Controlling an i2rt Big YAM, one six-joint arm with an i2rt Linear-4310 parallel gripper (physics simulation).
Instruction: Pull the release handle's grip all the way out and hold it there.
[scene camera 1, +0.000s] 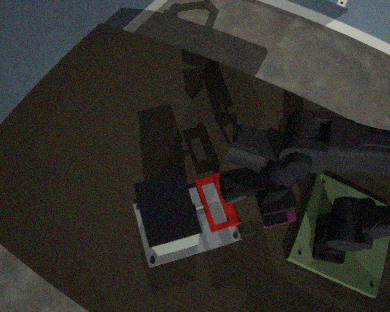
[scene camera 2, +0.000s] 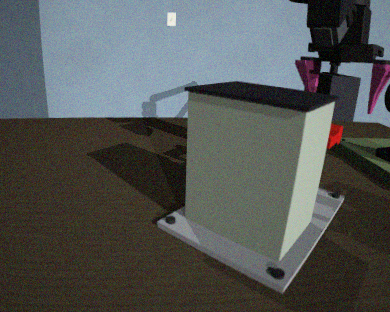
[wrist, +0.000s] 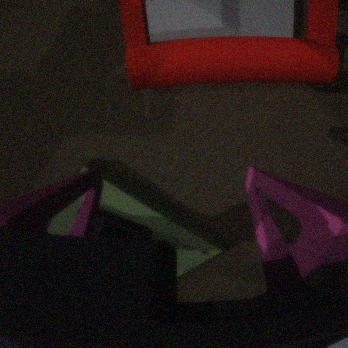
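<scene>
The red release handle's grip is a rectangular loop with a thick round outer bar. In scene camera 1 it sits close beside the black-topped, pale box, over the grey base plate. The box hides most of the grip in scene camera 2. My gripper has magenta fingers, wide open and empty. In scene camera 2 its fingertips are above the grip. In the wrist view the grip lies beyond the fingertips, apart from them. The rod behind the grip cannot be made out.
A green plate carries the dark arm base to the right in scene camera 1. The arm reaches over from the right. Dark bolts sit at the base plate's corners. Shadows of the box and arm fall across the brown table.
</scene>
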